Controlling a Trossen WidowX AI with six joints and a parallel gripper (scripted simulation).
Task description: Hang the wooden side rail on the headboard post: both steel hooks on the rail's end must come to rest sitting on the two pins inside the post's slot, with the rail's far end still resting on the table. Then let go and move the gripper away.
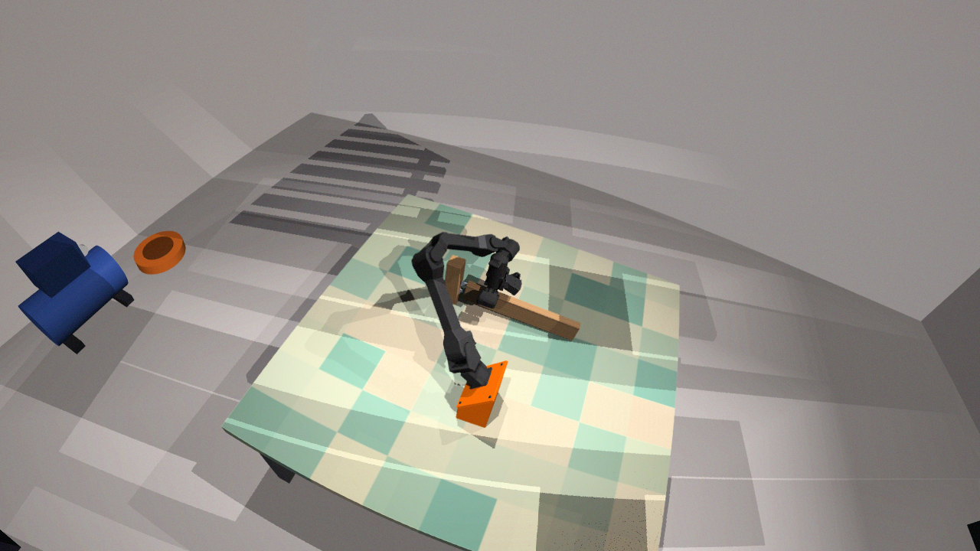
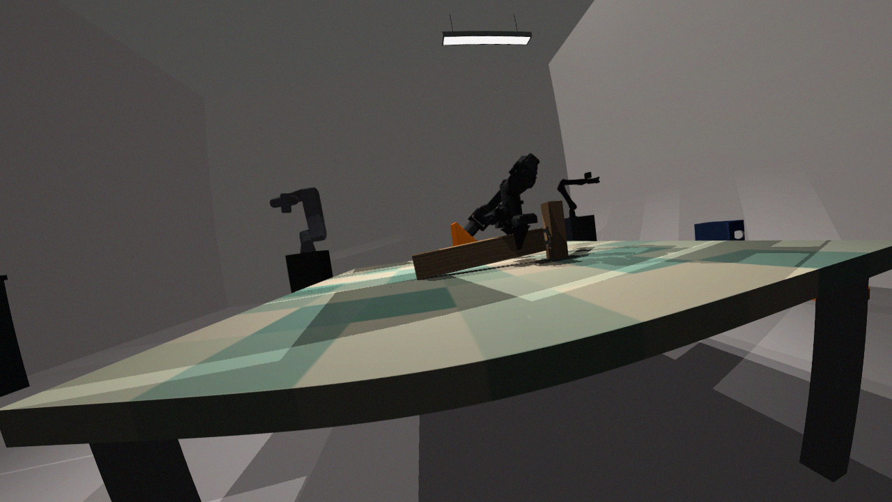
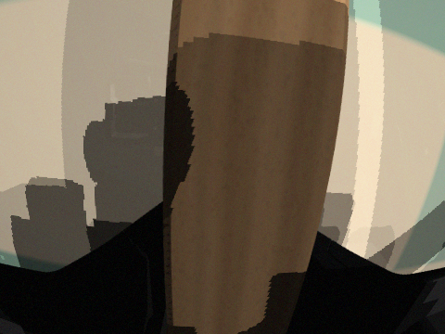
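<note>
Right now the headboard post is 13 cm to the left of my gripper tip and 4 cm above it.
</note>
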